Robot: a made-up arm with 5 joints.
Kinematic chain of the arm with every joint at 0, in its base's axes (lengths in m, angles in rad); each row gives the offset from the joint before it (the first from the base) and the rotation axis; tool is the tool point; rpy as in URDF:
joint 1: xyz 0 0 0.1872 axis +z
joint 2: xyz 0 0 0 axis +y
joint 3: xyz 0.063 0 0.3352 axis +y
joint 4: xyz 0.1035 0 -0.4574 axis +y
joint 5: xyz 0.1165 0 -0.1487 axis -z
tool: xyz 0 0 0 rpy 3.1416 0 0
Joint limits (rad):
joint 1: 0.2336..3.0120
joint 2: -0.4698..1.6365
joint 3: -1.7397..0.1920
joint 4: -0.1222..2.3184
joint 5: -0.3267..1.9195
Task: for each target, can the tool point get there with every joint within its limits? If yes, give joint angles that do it. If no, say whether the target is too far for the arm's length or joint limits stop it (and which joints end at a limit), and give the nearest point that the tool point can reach.
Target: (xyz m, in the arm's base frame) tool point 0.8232 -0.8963 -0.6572
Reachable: no: too far | nearest point 0.1760 -0.1916 -0.1876 | short by 1.066 m
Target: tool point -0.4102 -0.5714 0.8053
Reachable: no: joint limits stop it (at a limit: joint 1, joint 2, joint 3) | nearest point -0.3738 0.0487 0.7820 | short by 0.622 m
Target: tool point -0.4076 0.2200 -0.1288
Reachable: yes | joints 2.6467 0.8894 -1.3789 2.0147 0.9019
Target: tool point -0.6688 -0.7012 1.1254
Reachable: no: too far | nearest point -0.4668 0.0608 0.9585 | short by 0.806 m
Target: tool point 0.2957 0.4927 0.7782
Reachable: yes | joints 1.0302 -0.2807 -1.4930 0.5561 -0.0034
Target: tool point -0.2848 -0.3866 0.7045
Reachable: no: joint limits stop it (at a limit: joint 1, joint 2, joint 3, joint 4) | nearest point -0.3070 0.0400 0.7099 | short by 0.427 m
